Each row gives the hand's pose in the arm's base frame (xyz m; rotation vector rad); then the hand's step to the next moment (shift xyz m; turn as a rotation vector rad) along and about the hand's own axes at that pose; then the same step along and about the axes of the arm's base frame.
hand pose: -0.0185 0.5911 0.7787 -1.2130 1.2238 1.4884
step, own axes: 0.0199 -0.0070 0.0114 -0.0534 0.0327 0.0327
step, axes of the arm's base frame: 0.0013 0.0129 -0.0201 -0.0274 0.0252 0.0600
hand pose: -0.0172 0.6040 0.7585 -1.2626 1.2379 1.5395
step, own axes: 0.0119 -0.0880 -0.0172 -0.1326 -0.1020 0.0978
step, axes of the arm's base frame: 0.0852 0.0029 -0.0302 0.1027 0.1200 0.1123
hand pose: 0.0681 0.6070 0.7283 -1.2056 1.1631 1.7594
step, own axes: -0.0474 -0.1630 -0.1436 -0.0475 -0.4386 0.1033
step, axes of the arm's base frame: 0.2063 -0.0790 -0.0253 0.3732 0.2491 -0.0631
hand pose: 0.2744 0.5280 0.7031 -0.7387 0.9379 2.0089
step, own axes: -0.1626 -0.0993 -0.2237 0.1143 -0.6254 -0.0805
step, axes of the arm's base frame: 0.2063 -0.2057 -0.0384 0.4756 0.2439 -0.3535
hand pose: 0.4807 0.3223 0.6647 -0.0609 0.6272 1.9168
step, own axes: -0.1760 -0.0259 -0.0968 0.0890 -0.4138 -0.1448
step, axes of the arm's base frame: 0.0752 -0.1844 -0.0370 0.2871 0.1314 -0.3169
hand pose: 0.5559 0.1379 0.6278 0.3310 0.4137 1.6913
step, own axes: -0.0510 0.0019 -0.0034 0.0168 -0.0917 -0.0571
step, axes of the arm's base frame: 0.0049 -0.0509 -0.0014 0.0530 0.0241 -0.0925
